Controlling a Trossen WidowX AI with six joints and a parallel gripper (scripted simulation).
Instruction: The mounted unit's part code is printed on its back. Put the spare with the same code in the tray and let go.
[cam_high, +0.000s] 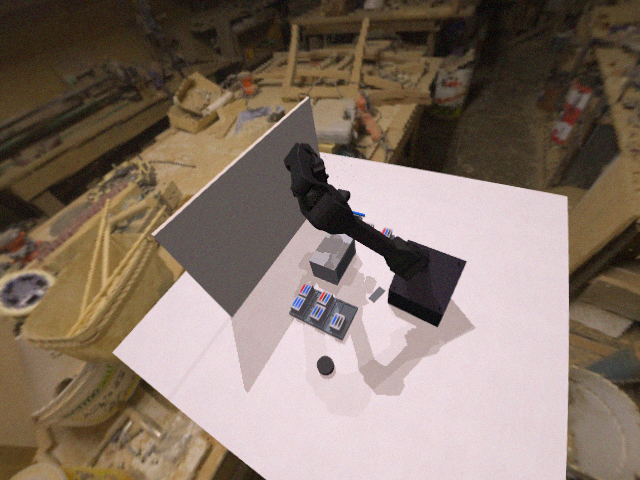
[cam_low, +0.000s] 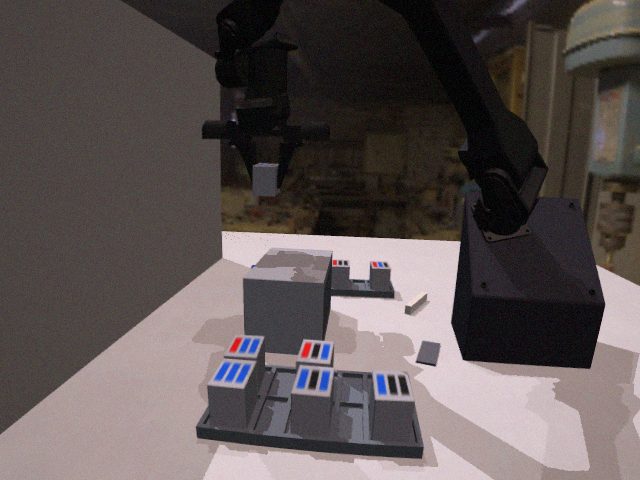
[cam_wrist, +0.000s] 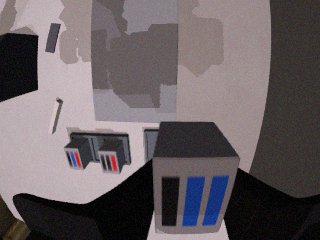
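Now: the small holder 19 cm below my gripper tip, 16 cm behind it and 8 cm to the right of it. The rest, counted from my gripper tip: grey mounted unit (15 cm below, 9 cm to the left, 4 cm behind); grey wall panel (19 cm ahead, 5 cm to the left, 3 cm above); black disc (43 cm to the left, 19 cm below, 14 cm behind).
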